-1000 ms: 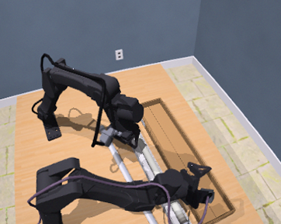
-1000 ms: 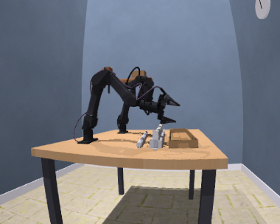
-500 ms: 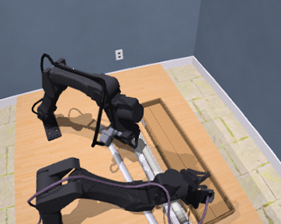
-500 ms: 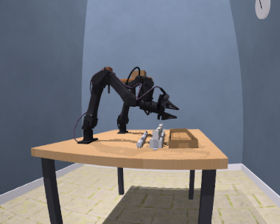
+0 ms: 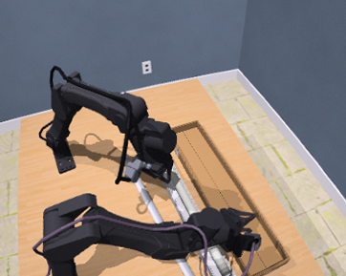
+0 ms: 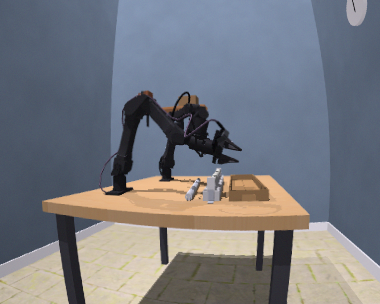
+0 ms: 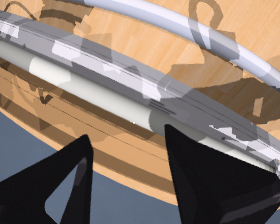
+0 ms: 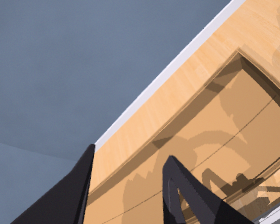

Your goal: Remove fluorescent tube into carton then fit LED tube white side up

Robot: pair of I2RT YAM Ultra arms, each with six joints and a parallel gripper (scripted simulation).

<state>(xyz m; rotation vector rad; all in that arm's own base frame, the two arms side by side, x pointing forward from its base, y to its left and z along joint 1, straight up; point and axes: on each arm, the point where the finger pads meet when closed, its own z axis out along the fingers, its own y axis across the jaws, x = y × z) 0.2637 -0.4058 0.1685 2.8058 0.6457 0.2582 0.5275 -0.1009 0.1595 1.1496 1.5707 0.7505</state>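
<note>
Now: the old fluorescent tube 130 mm behind my right hand, 190 mm to the left of it and 90 mm below it. Also, from my right hand: light fixture 130 mm behind, 190 mm to the left, 100 mm below; then lampholder 90 mm behind, 110 mm to the right, 90 mm below; then brown carton 10 mm ahead, 210 mm to the left, 140 mm below.
My left hand is 10 cm above the old fluorescent tube, 7 cm short of it and 2 cm to the left of it. From my left hand the other things lie so: light fixture (11 cm below, 7 cm ahead, 2 cm to the right); then LED tube (16 cm below, 4 cm to the right, 3 cm behind); then brown carton (20 cm ahead, 15 cm below, 1 cm to the left).
</note>
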